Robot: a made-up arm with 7 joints.
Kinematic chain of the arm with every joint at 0, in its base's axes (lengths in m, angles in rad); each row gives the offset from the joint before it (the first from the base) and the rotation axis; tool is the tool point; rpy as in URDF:
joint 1: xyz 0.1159 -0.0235 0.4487 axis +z
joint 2: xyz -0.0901 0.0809 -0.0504 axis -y
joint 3: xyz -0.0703 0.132 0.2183 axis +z
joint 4: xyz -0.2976 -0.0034 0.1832 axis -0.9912 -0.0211 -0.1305
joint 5: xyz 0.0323 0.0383 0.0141 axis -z
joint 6: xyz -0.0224 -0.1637 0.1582 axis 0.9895 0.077 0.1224
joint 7: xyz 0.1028 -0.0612 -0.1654 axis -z
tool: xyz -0.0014 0.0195 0.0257 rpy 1.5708 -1.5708 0
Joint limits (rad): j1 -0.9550..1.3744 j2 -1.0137..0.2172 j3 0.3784..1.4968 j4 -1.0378..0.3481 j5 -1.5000..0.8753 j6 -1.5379..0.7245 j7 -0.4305..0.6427
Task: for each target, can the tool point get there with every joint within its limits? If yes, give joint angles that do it. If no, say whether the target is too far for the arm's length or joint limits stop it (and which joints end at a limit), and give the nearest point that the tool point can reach.
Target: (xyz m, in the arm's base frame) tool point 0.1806 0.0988 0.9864
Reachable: yes | joints -0.4261 0.0049 1.3678 0.0912 -0.5363 -1.1545 0.4343
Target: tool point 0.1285 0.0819 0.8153
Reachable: yes | joints 0.5743 -0.1744 0.8468 -0.6163 -0.6567 -1.0712 0.2516
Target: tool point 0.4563 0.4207 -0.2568
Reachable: no: joint limits stop it (at a limit: joint 2, joint 3, joint 6, joint 7) | nearest point 0.3223 0.2459 0.3468 | short by 0.643 m
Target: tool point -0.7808 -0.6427 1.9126
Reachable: no: too far | nearest point -0.3353 -0.3350 1.0917 | short by 0.983 m
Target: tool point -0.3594 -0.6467 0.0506
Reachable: no: joint limits stop it (at a limit: joint 2, joint 3, joint 4, joint 5, joint 7) | nearest point -0.1982 -0.4354 0.5738 | short by 0.587 m
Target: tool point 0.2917 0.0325 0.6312
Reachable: yes | joints 0.8293 -0.5867 1.2959 -0.5563 0.3148 -0.3590 -0.0381
